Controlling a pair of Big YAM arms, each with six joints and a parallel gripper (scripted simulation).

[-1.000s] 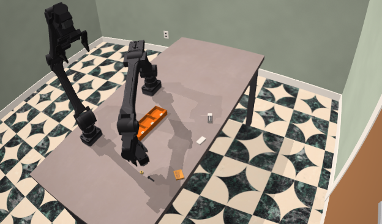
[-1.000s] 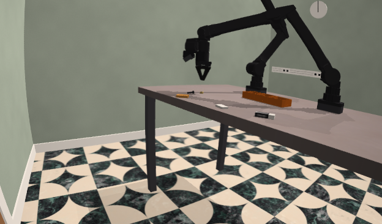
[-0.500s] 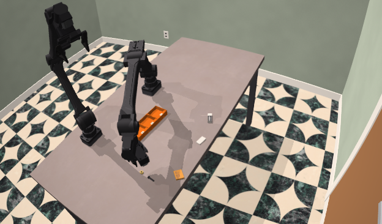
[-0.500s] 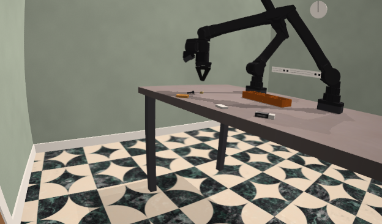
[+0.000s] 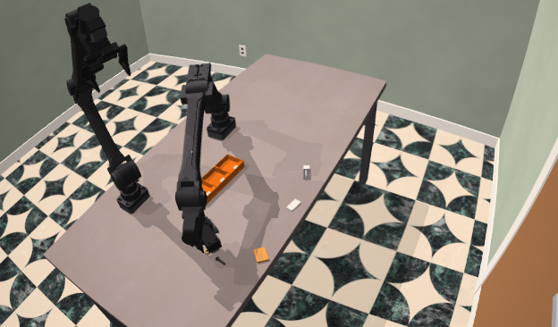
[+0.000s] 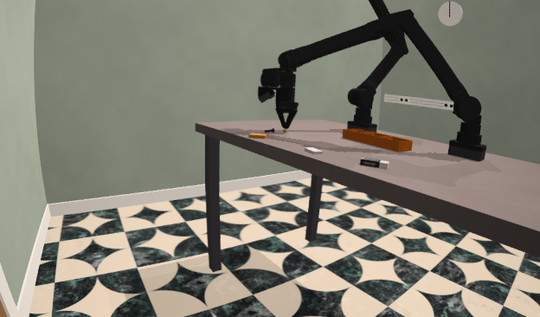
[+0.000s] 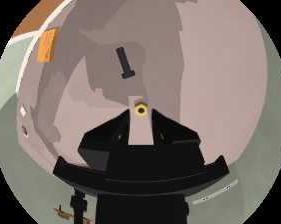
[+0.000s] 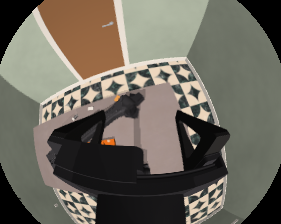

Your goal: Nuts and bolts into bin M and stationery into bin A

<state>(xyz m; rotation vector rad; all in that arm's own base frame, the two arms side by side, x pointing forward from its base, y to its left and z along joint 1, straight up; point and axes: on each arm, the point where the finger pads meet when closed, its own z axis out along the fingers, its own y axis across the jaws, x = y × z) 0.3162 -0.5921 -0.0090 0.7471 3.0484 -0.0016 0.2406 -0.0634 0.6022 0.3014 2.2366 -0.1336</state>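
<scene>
The brass nut lies 2 cm below my left hand. Also, from my left hand: orange notepad: 15 cm ahead, 10 cm to the left, 2 cm below; then black bolt: 6 cm ahead, 2 cm below; then orange double bin: 20 cm behind, 27 cm to the left, 1 cm below.
</scene>
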